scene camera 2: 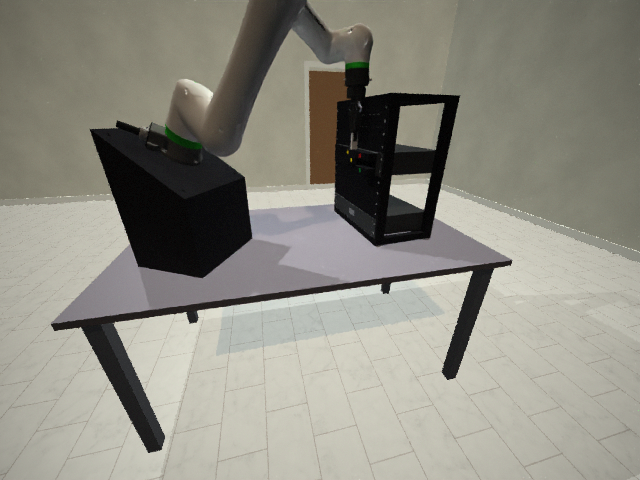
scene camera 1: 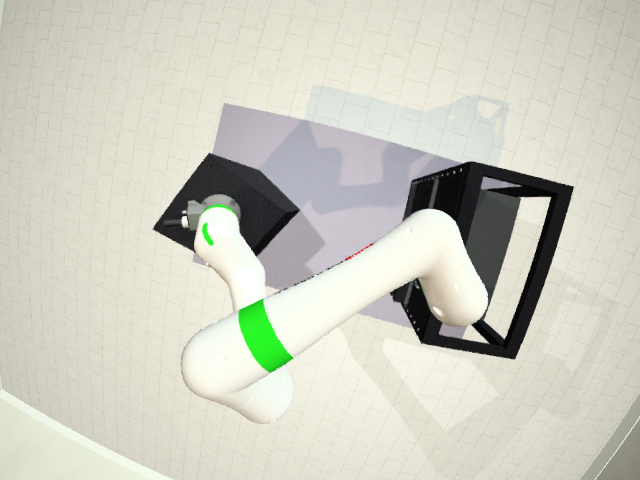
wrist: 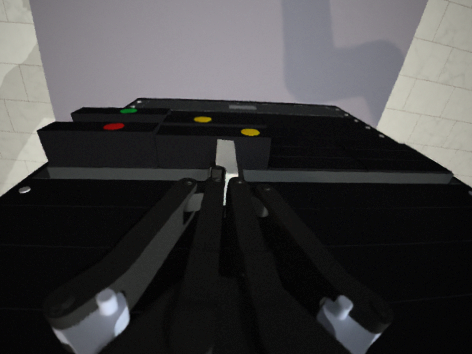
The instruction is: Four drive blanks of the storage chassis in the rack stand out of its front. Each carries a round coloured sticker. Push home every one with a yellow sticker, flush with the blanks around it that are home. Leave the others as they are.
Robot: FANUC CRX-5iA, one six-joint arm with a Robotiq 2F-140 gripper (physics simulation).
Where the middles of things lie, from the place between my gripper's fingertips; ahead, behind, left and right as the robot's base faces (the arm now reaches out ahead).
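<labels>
Black rack [scene camera 1: 485, 218]: 10 mm to the left of my hand, 100 mm below it and 170 mm ahead of it.
</labels>
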